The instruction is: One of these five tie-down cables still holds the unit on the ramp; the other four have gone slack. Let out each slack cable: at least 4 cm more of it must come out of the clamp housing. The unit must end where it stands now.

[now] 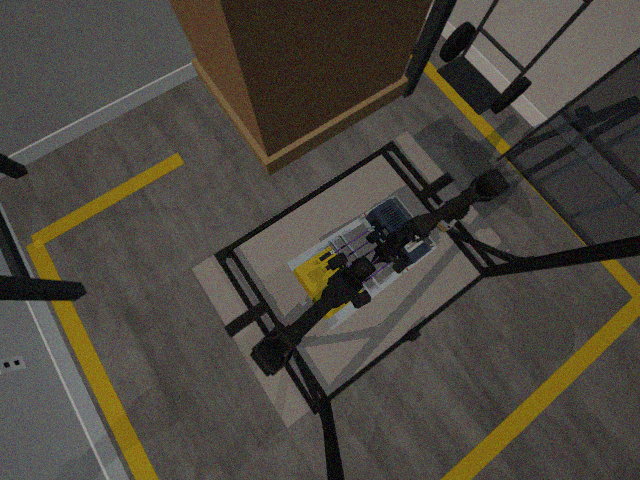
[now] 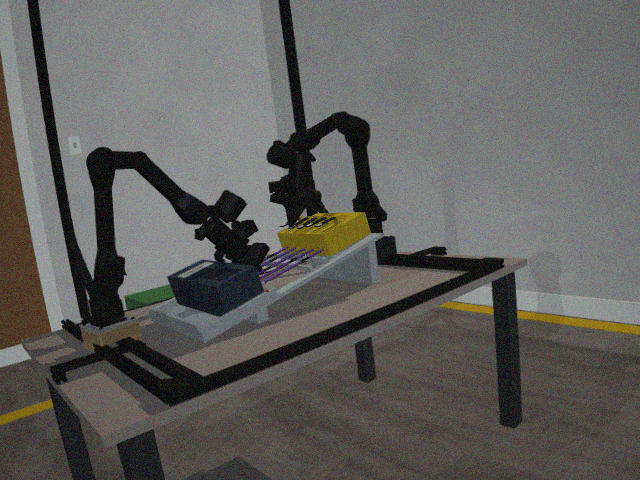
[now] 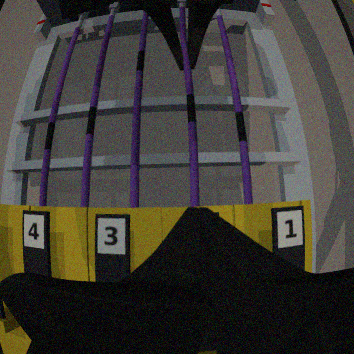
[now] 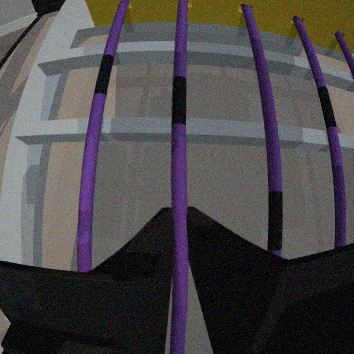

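Note:
A yellow clamp housing sits at the top of a grey ramp. A dark blue unit sits at the low end. Several purple cables with black bands run between them. My left gripper is shut and empty, its tips on the housing between labels 3 and 1. My right gripper is shut on the cable from that slot, near the unit.
The ramp stands on a black-framed table. A big brown crate and a wheeled cart stand beyond it. A black pole rises behind the left arm. A green strip lies behind the right arm.

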